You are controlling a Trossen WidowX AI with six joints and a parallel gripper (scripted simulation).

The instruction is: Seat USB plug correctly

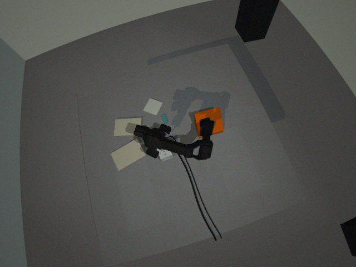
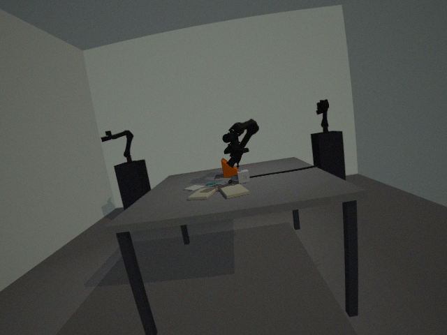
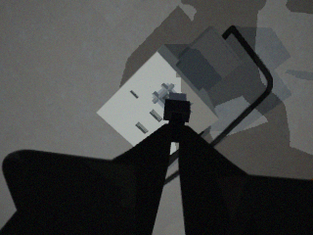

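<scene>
Right now my gripper tip is 20 mm above the dark USB plug. Also, from my gripper tip: white card: 340 mm to the right, 130 mm below; then small teal piece: 60 mm behind, 220 mm to the right, 130 mm below.
</scene>
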